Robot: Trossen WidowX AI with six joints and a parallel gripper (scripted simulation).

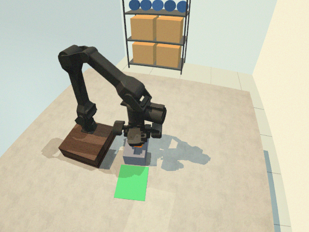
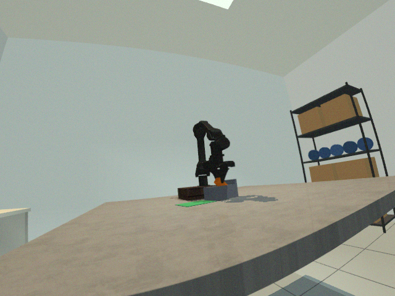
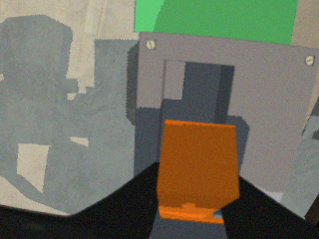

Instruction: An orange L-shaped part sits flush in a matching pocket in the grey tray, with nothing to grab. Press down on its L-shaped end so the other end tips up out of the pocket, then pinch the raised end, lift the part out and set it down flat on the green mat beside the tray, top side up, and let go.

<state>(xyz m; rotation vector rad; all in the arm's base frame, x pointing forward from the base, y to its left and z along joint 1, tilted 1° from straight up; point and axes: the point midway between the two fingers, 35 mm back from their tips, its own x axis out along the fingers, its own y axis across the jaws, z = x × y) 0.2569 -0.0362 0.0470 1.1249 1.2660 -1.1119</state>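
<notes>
The green mat lies 150 mm to the right of my gripper tip and 90 mm below it. From my gripper tip the other things lie so: orange L-shaped part: 30 mm to the left, 30 mm below, 20 mm behind.
</notes>
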